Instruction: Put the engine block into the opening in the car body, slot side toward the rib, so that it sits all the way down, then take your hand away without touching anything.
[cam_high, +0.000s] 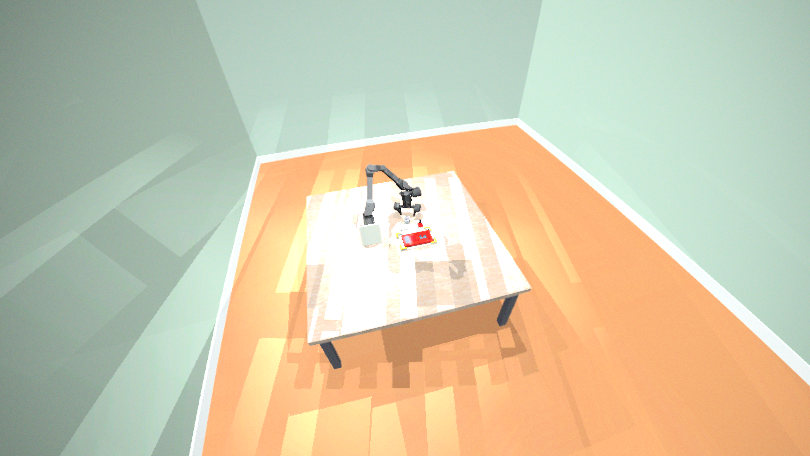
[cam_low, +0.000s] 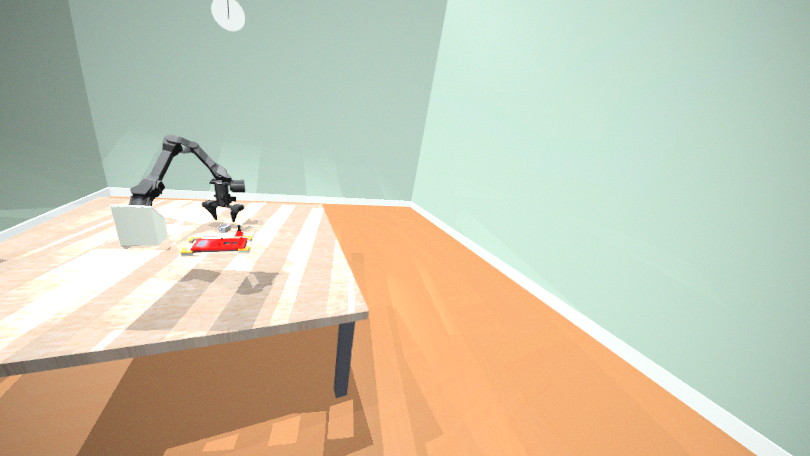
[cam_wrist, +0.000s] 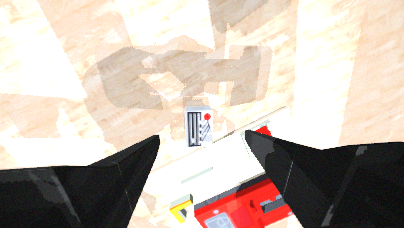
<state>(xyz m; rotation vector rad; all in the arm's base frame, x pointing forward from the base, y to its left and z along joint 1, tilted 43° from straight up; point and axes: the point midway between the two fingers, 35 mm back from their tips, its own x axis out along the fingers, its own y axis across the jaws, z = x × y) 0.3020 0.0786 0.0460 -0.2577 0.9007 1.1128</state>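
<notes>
Right now my gripper tip is 40 mm above the grey engine block and 10 mm past it. Also, from my gripper tip: pale base plate (170 mm to the right, 40 mm below).
</notes>
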